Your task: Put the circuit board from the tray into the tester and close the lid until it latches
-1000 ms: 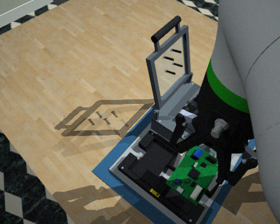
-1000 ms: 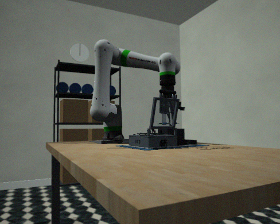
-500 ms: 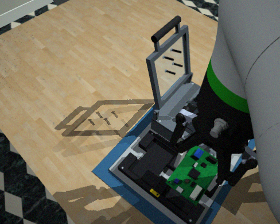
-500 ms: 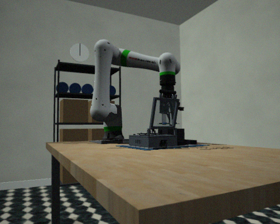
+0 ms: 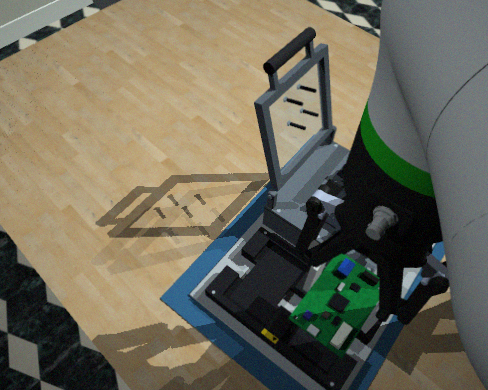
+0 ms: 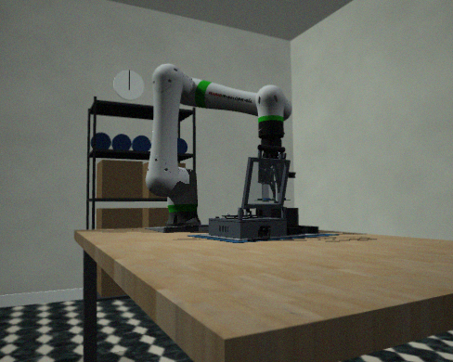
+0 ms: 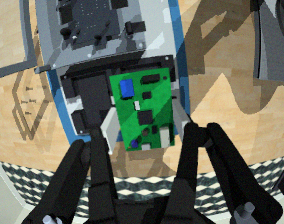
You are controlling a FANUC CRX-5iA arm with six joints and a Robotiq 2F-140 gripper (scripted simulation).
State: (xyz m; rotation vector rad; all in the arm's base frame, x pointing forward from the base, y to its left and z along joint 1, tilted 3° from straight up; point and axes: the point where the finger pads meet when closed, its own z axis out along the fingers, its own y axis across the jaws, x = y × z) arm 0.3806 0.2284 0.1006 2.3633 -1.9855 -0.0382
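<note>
My gripper is now 20 mm above the green circuit board. From my hand the other things lie so: tester lid (210 mm ahead, 140 mm to the right, 40 mm above); then tester (110 mm to the right, 110 mm ahead, 30 mm below).
</note>
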